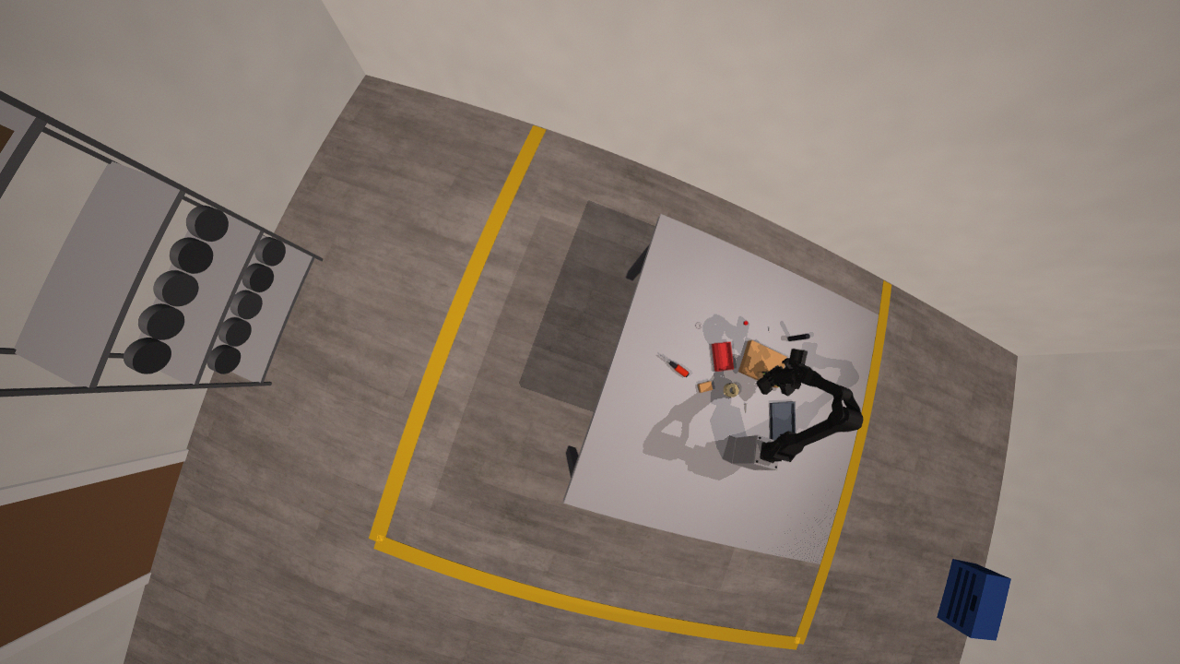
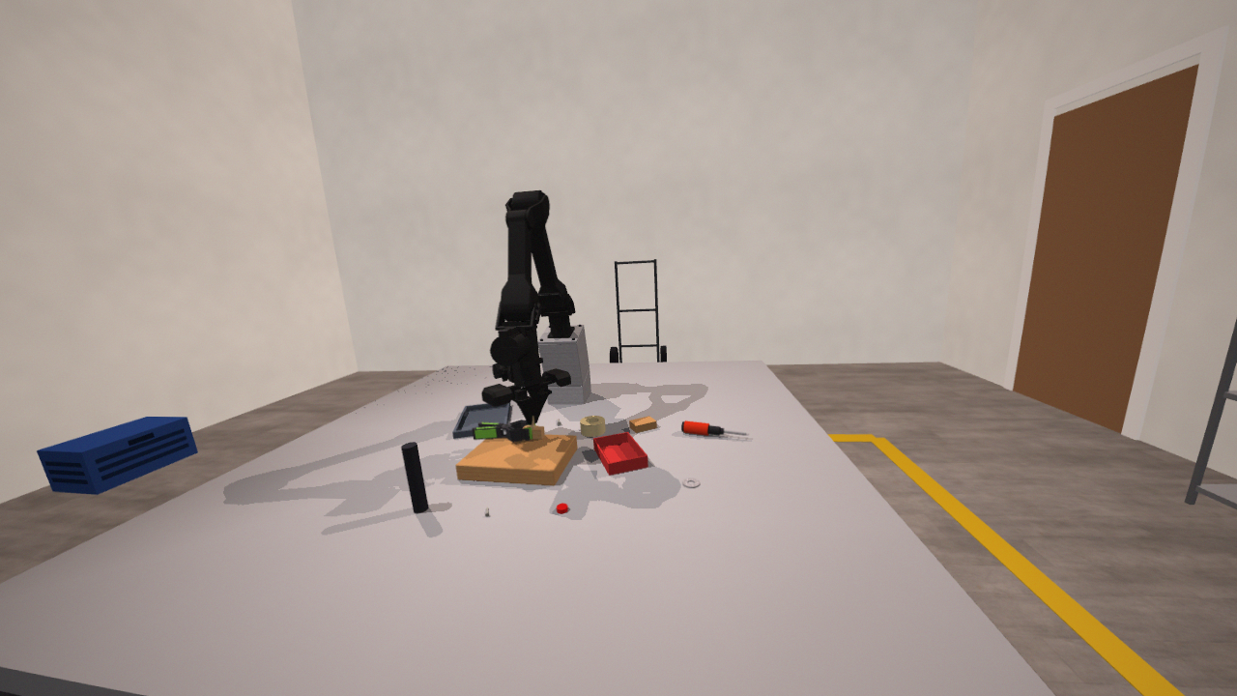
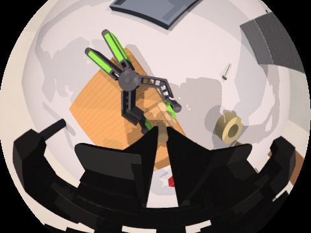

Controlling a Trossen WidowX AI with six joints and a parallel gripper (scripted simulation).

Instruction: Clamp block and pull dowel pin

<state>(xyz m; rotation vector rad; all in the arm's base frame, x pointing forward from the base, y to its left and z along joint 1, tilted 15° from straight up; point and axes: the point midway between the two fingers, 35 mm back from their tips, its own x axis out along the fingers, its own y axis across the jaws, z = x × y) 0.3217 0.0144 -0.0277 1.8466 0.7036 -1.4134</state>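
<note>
Now: hand 40 mm above the dowel pin. Round my hand: bench stop (10 mm behind, 10 mm to the right, 60 mm below); then wooden board (60 mm ahead, 10 mm to the right, 80 mm below); then small wooden block (60 mm below).
</note>
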